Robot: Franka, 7 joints.
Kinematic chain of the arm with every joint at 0, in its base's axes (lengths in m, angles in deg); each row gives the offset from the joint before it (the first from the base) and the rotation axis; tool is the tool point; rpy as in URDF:
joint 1: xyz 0 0 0.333 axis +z
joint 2: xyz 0 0 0 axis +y
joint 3: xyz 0 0 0.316 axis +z
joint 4: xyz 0.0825 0 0 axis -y
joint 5: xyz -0.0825 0 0.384 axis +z
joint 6: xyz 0 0 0 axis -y
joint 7: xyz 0.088 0 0 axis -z
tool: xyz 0 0 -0.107 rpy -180 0 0
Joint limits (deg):
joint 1: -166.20..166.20
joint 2: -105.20..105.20
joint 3: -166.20..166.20
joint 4: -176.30..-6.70
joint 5: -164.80..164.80
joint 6: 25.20..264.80
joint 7: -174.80..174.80
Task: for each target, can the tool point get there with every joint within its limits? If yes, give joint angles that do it. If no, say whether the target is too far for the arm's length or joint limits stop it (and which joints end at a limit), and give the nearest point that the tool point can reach.
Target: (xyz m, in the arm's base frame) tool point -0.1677 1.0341 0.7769
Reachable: no: too far | nearest point -0.1264 0.7797 0.6677 | short by 0.280 m
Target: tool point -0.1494 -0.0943 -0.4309
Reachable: no: joint limits stop it (at a limit: joint 2) | nearest point -0.1611 -0.1017 -0.3526 | short by 0.080 m
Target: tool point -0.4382 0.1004 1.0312
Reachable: yes | joints 2.98 -60.27 9.94 -48.88 100.21 117.44 50.22
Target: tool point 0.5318 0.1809 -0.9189
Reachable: no: too far | nearest point 0.3928 0.1336 -0.3442 | short by 0.593 m
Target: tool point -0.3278 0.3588 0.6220
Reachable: yes | joints -115.40 -85.45 -72.81 -118.90 -77.66 211.97 -119.02
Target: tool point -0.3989 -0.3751 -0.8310
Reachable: no: too far | nearest point -0.3051 -0.2869 -0.3432 | short by 0.505 m
